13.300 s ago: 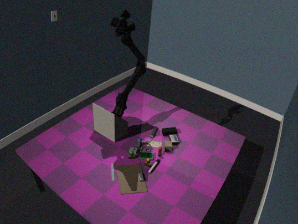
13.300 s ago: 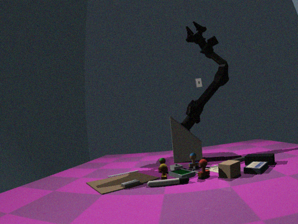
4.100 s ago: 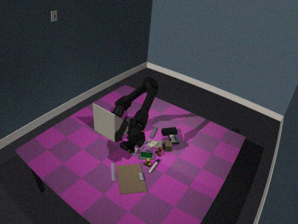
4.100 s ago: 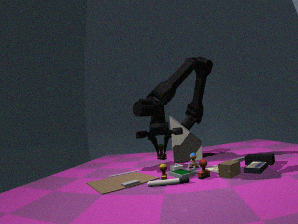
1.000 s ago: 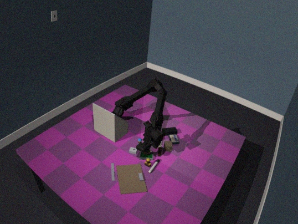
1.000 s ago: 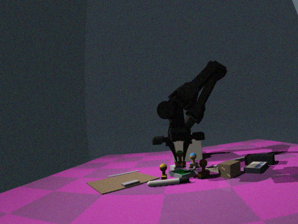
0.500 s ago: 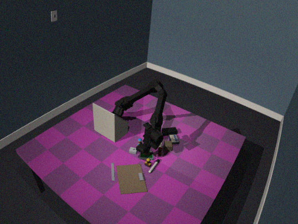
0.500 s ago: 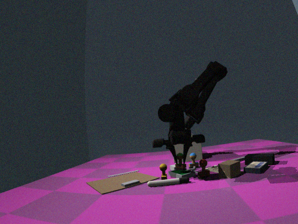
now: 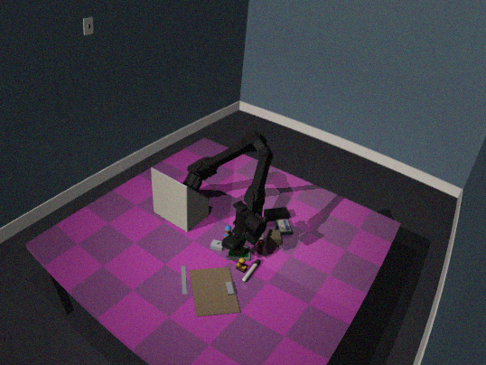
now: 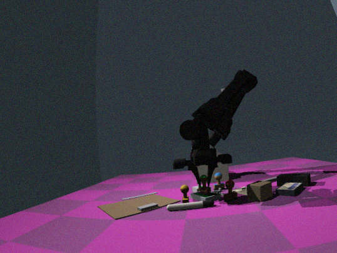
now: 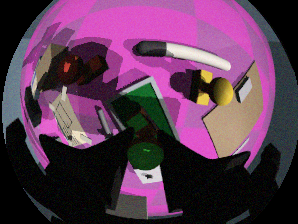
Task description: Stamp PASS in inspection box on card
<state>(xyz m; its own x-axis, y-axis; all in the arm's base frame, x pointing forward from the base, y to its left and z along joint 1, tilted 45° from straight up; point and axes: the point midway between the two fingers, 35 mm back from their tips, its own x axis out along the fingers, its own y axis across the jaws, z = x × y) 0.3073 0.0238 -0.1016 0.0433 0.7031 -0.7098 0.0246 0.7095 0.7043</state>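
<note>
Right now my gripper tip is right at the green-knobbed stamp. Round my gripper tip: green ink pad: 3 cm below; then red-knobbed stamp: 6 cm ahead, 7 cm to the left, 2 cm below; then yellow-knobbed stamp: 5 cm ahead, 6 cm to the right, 2 cm below.
</note>
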